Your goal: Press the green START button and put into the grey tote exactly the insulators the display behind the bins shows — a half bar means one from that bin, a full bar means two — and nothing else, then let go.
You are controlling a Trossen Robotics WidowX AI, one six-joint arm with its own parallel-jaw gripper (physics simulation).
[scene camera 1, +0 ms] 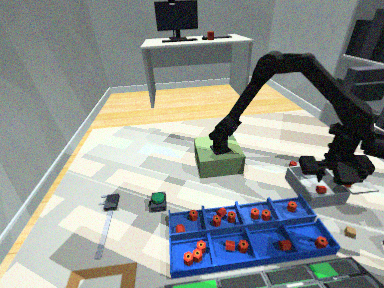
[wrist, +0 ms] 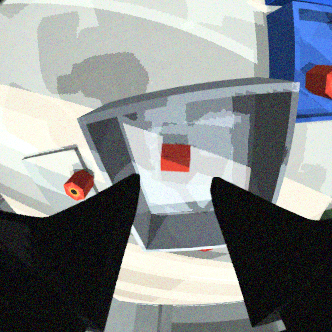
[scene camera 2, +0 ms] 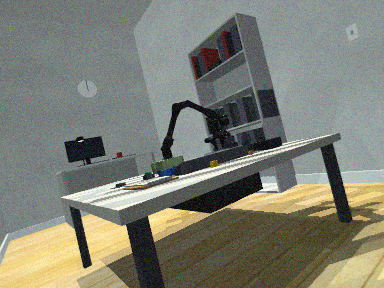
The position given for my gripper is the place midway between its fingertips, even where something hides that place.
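Observation:
I see my gripper (scene camera 1: 326, 181), and the wrist view shows my gripper (wrist: 175, 181) too. There is a grey tote (scene camera 1: 304, 184), and in the wrist view I also find the grey tote (wrist: 241, 129). Scene camera 2 shows me a display (scene camera 2: 193, 165).

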